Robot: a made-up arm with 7 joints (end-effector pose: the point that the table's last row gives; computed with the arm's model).
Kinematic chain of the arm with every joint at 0, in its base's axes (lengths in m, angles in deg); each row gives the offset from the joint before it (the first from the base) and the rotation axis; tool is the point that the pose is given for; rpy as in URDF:
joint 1: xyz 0 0 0.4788 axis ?
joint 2: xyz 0 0 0 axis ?
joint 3: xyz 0 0 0.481 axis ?
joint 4: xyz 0.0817 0 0 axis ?
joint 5: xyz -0.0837 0 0.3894 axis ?
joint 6: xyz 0 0 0 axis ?
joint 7: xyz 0.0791 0 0 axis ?
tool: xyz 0 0 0 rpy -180 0 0
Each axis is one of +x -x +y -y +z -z.
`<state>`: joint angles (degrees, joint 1 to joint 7).
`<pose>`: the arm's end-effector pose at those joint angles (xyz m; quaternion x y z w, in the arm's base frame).
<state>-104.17 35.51 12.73 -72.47 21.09 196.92 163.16</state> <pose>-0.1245 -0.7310 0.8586 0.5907 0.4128 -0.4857 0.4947</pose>
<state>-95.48 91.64 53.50 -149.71 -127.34 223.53 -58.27</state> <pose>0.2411 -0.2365 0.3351 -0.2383 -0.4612 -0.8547 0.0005</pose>
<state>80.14 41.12 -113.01 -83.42 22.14 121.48 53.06</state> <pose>0.5125 0.1810 1.1154 0.7095 -0.5372 0.4543 0.0396</pose>
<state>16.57 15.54 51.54 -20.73 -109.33 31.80 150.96</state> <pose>0.3413 0.1708 1.3309 0.0036 0.9309 -0.3612 0.0533</pose>
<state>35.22 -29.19 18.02 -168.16 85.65 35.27 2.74</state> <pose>0.0460 0.2014 0.6464 -0.4605 -0.1879 0.8101 0.3105</pose>
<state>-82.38 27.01 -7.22 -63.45 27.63 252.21 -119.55</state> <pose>0.0296 -0.6041 0.9746 0.2032 -0.1604 -0.2056 0.9438</pose>
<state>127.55 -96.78 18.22 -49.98 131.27 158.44 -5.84</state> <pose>0.4450 -0.6874 0.7622 0.5083 -0.2615 0.4944 0.6548</pose>
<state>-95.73 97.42 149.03 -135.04 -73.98 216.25 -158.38</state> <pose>0.1147 -0.3687 0.8063 -0.1818 0.0346 0.4427 0.8774</pose>
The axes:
joint 1: +z
joint 2: +y
joint 3: +z
joint 4: -y
joint 5: +z
joint 6: -y
joint 7: -z

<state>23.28 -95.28 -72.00 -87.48 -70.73 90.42 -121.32</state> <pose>-0.3446 -0.7134 0.5935 0.8577 0.4390 0.2014 0.1760</pose>
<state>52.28 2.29 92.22 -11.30 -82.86 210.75 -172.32</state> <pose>-0.0672 0.0064 1.3222 0.0251 -0.2488 0.5726 0.7808</pose>
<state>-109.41 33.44 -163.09 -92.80 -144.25 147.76 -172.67</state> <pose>-0.1327 0.1861 1.1519 -0.2862 -0.0408 -0.5120 0.8089</pose>
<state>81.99 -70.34 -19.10 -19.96 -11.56 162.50 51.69</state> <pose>-0.1076 -0.8371 0.8604 0.2091 0.2522 -0.5300 0.7822</pose>
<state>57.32 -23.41 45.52 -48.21 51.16 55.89 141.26</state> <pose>-0.3069 0.0733 1.3336 -0.9750 0.0039 0.2191 0.0382</pose>
